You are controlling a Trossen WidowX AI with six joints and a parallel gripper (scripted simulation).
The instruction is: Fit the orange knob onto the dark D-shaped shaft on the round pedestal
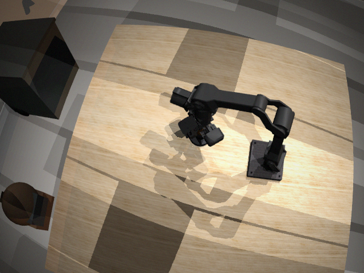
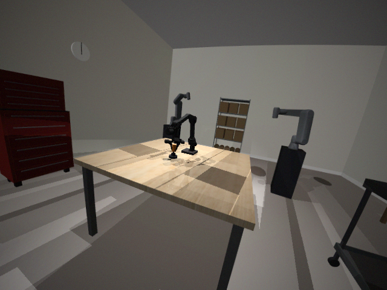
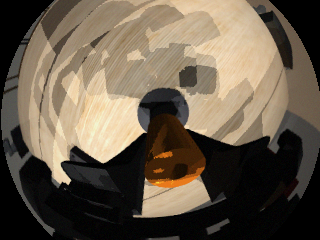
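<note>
Right now my gripper tip is 10 mm short of the dark round pedestal and 40 mm above it. From my gripper tip the other things lie so: orange knob 20 mm above.
</note>
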